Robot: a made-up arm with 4 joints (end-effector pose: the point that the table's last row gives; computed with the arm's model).
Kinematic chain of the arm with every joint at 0, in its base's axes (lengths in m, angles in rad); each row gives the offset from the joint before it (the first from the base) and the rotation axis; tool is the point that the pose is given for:
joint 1: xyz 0 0 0.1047 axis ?
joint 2: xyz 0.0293 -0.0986 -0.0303 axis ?
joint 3: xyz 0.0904 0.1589 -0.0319 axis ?
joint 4: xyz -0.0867 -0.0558 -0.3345 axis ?
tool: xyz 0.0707 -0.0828 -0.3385
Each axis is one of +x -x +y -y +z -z.
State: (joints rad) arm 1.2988 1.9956 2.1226 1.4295
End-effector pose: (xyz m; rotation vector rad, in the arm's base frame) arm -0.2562 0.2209 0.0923 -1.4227 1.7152 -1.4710
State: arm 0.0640 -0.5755 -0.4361 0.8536
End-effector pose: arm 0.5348 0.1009 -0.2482 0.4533 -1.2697 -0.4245
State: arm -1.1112 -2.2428 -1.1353 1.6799
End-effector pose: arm 0.3538 0.3024 0.0332 0.8370 -0.6855 -1.7146
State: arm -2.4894 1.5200 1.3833 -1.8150
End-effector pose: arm 0.0772 -0.3545 0.0710 -1.5477 0.5703 -0.5463
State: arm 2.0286 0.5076 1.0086 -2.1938
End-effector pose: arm 0.1317 0.2244 0.2440 -2.2729 -1.3892 0.2962
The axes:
joint 1: -z
joint 2: -x
joint 3: +y
joint 4: -y

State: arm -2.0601 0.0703 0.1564 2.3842
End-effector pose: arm -0.0227 0.2222 -0.0129 2.1272 -1.3278 1.1020
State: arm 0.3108 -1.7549 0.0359 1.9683
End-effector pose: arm 0.3197 -0.0272 0.1268 0.9490 -1.5896 -1.8447
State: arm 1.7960 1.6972 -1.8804 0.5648
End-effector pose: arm 0.0441 -0.6540 0.0174 -1.4423 -0.4178 0.5880
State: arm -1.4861 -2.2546 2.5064 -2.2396
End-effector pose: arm 0.4079 0.2983 -0.1298 1.5436 0.4986 -0.5759
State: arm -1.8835 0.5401 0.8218 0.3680
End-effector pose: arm 0.4201 -0.1471 -0.3918 -0.7606 -0.1915 1.6777
